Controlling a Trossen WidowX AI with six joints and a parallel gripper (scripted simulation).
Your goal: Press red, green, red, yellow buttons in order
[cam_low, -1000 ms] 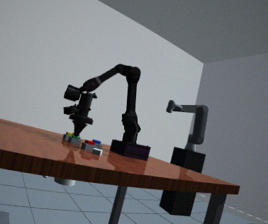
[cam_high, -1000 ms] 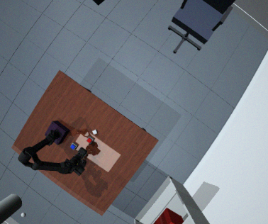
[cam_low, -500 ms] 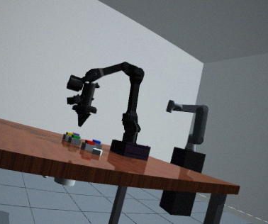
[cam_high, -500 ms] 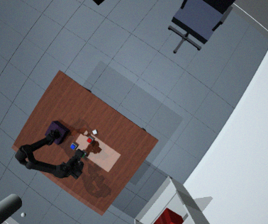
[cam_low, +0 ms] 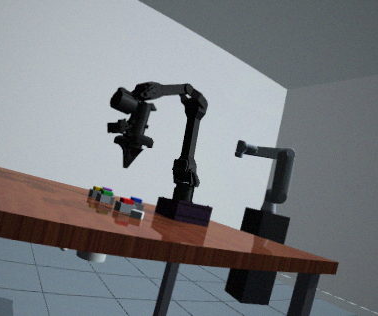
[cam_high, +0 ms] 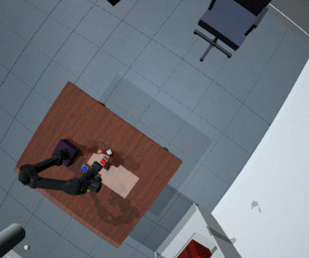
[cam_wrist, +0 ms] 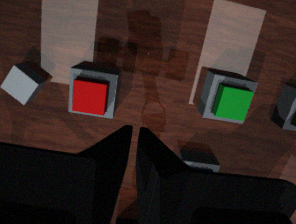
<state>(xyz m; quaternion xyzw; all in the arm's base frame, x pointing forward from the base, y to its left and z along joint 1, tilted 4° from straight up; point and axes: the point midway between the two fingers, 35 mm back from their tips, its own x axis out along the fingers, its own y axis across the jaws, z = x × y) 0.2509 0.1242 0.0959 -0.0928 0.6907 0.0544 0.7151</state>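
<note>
The red button lies 2 cm behind my gripper tip, 4 cm to the left of it and 9 cm below it. The rest, counted from my gripper tip: blue button (8 cm behind, 11 cm to the right, 9 cm below); then white block (5 cm behind, 12 cm to the left, 12 cm below); then green button (2 cm ahead, 9 cm to the right, 9 cm below).
</note>
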